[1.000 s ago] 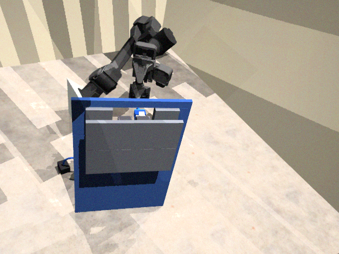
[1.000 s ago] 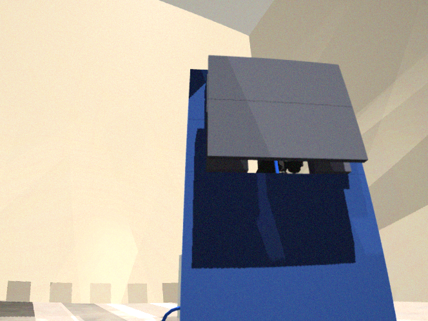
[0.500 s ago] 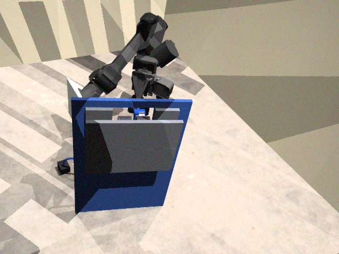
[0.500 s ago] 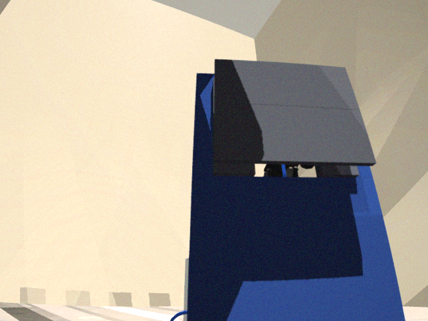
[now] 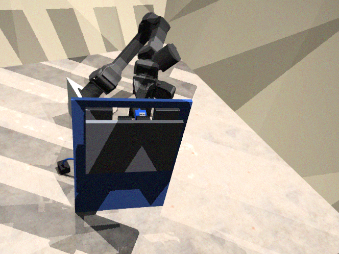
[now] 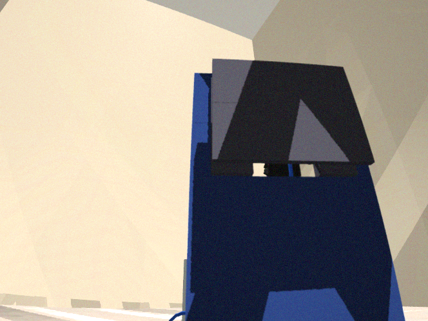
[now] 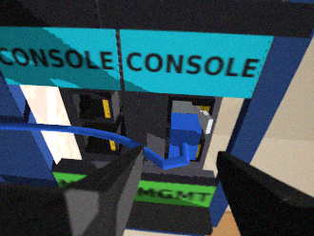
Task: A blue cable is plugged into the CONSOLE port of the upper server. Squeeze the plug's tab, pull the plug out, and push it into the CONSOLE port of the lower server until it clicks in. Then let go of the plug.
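My gripper tip is 4 cm short of the blue plug, 1 cm to the left of it and 1 cm below it. From my gripper tip the other things lie so: black block (19 cm behind, 15 cm to the right, 38 cm below).
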